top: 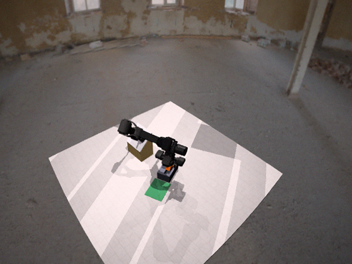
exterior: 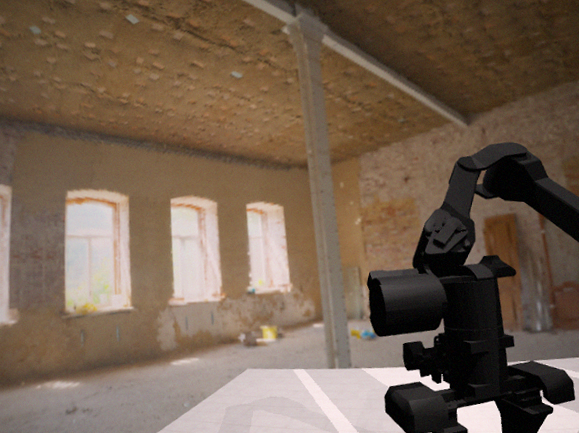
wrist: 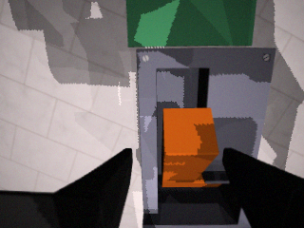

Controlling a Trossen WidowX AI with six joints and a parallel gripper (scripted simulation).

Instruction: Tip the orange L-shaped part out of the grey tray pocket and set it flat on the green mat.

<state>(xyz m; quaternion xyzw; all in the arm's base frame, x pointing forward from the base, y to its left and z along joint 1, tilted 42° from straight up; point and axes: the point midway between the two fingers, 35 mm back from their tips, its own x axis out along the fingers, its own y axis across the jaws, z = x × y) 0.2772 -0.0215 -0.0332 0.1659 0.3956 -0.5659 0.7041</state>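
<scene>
Right now the orange L-shaped part is 30 mm behind my gripper tip, 20 mm to the left of it and 50 mm below it. Also, from my gripper tip: green mat 40 mm ahead, 140 mm to the right, 100 mm below.
</scene>
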